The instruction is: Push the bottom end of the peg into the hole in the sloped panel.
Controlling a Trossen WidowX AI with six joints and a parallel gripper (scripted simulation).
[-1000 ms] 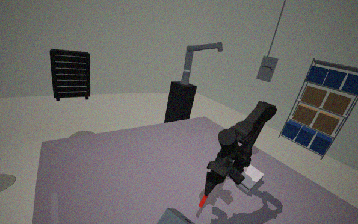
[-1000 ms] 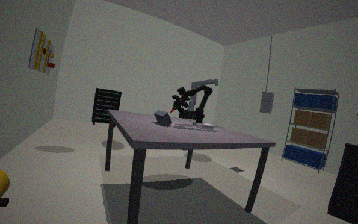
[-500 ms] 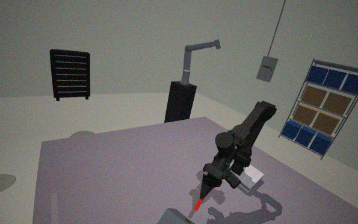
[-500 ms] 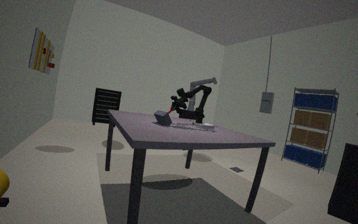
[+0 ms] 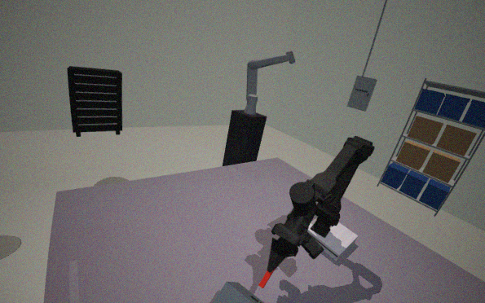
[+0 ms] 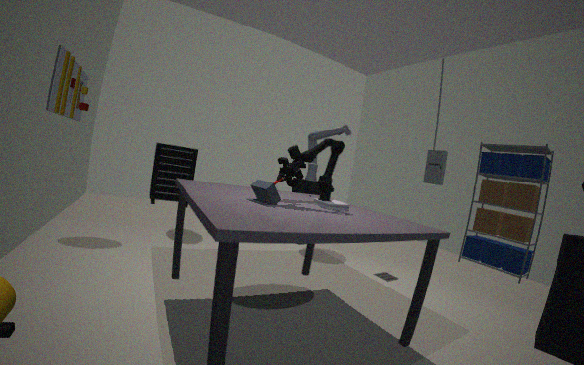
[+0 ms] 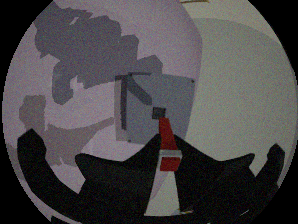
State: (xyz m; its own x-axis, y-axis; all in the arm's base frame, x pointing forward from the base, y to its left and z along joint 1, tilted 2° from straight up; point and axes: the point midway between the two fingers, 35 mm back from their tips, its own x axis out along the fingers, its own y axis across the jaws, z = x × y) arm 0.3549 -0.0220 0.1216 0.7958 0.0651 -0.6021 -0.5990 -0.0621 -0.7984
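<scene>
My gripper tip is 70 mm short of the sloped panel, 10 mm to the right of it and 70 mm above it. Round my gripper tip: red peg (10 mm behind, 10 mm above).
</scene>
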